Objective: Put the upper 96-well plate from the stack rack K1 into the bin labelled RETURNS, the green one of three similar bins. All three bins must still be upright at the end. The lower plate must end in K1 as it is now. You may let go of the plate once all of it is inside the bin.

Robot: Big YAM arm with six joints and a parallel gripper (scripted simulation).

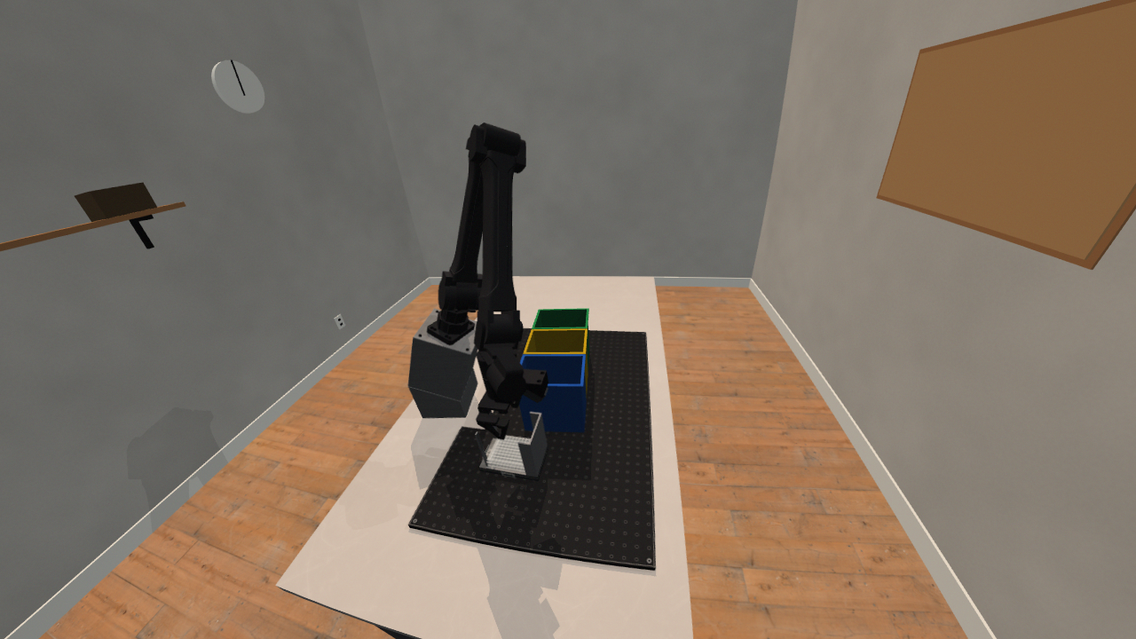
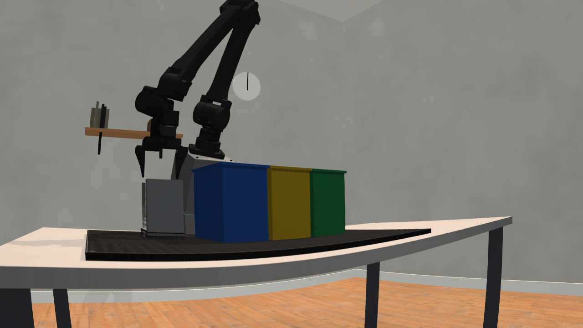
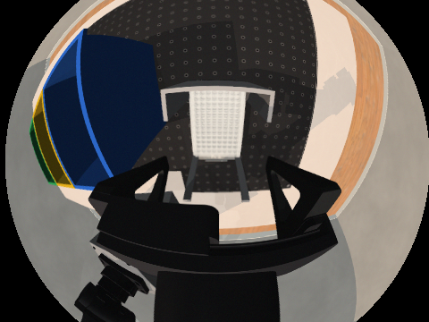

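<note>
The grey rack wall lies 6 cm ahead of my hand, 1 cm to the left of it and 8 cm below it. The rest, counted from my hand: yellow bin (1 cm behind, 31 cm to the left, 7 cm below); then green bin (4 cm behind, 43 cm to the left, 7 cm below); then blue bin (3 cm ahead, 18 cm to the left, 7 cm below).
</note>
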